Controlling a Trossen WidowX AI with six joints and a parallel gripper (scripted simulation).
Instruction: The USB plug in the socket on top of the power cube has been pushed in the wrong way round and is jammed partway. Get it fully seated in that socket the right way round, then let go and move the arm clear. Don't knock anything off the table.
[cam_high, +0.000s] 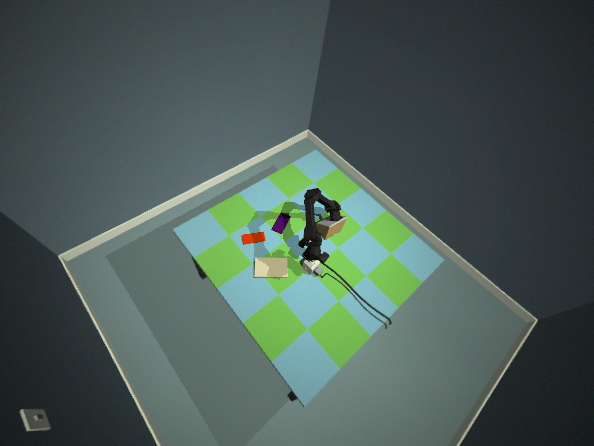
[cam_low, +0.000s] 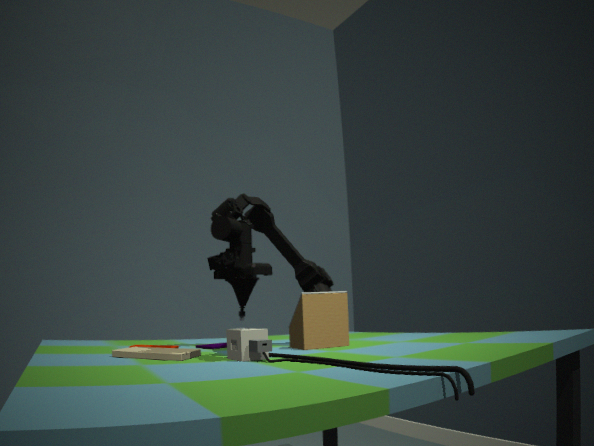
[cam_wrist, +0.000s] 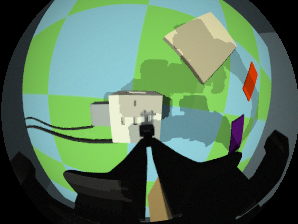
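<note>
Right now the USB plug is 20 mm below my gripper tip. From my gripper tip the other things lie so: red card 380 mm to the right, 150 mm ahead, 130 mm below; then purple card 360 mm to the right, 130 mm below, 70 mm behind; then cream slab 200 mm ahead, 140 mm to the right, 130 mm below.
</note>
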